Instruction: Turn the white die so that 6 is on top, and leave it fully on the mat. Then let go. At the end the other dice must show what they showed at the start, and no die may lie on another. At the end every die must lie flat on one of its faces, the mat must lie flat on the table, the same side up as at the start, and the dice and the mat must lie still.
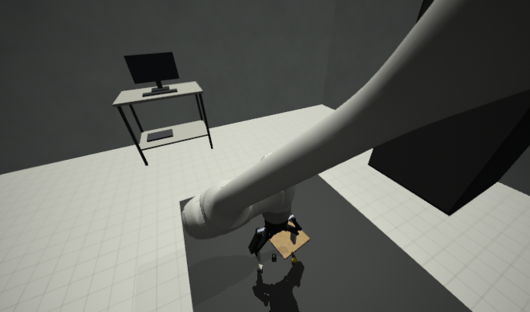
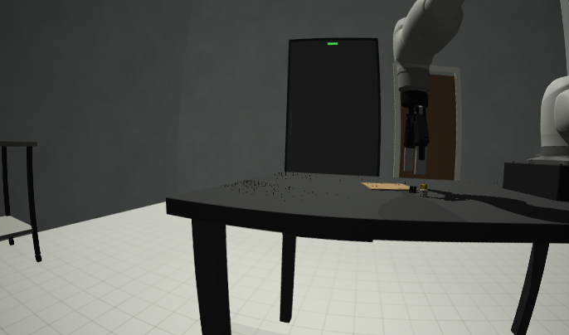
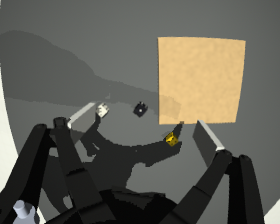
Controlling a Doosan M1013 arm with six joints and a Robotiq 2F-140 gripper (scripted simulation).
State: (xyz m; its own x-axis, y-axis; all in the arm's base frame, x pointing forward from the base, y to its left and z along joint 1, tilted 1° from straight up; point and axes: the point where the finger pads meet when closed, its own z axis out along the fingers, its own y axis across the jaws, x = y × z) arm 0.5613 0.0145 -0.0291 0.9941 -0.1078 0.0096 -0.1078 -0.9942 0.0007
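Right now my hand is 1 cm to the right of the black die and 5 cm above it. From my hand the other things lie so: tan mat: 5 cm ahead, 9 cm to the right, 6 cm below; yellow die: 5 cm behind, 5 cm to the right, 5 cm below; white die: 7 cm to the left, 5 cm below.
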